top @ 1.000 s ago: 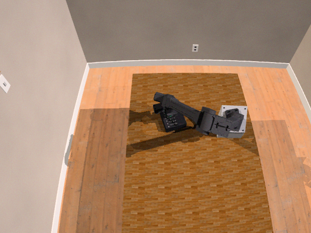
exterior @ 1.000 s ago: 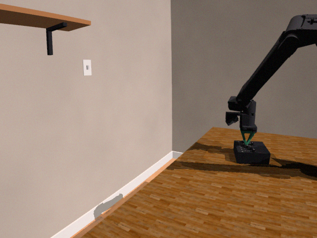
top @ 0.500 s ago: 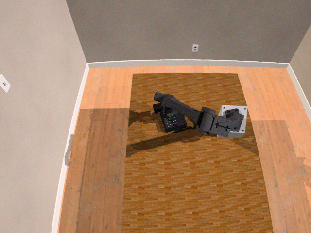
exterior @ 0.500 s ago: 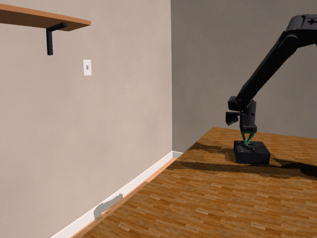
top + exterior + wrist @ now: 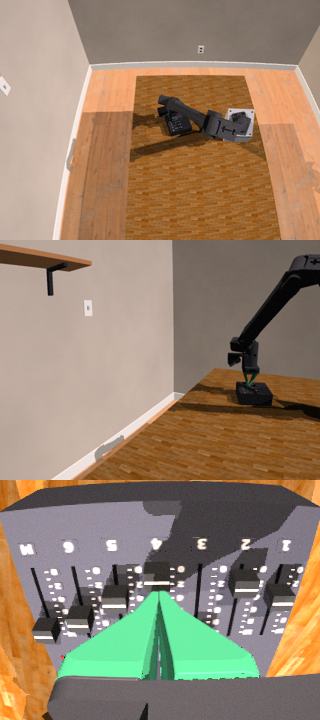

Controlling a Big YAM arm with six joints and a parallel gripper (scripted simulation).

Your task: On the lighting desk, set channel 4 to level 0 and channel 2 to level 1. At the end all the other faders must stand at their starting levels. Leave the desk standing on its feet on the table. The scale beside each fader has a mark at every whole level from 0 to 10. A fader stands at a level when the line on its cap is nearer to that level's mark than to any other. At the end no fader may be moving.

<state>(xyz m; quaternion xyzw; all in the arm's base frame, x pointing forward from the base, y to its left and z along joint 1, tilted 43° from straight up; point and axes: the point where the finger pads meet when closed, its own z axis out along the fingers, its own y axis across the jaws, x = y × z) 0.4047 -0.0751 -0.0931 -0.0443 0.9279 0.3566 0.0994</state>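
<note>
Right now my hand is 10 mm short of the channel 4 fader cap and 10 mm above it. Also, from my hand: channel 5 fader cap: 20 mm to the left, 10 mm below; channel 2 fader cap: 40 mm to the right, 20 mm ahead, 10 mm below; channel 3 cap: 30 mm to the right, 30 mm behind, 10 mm below.
</note>
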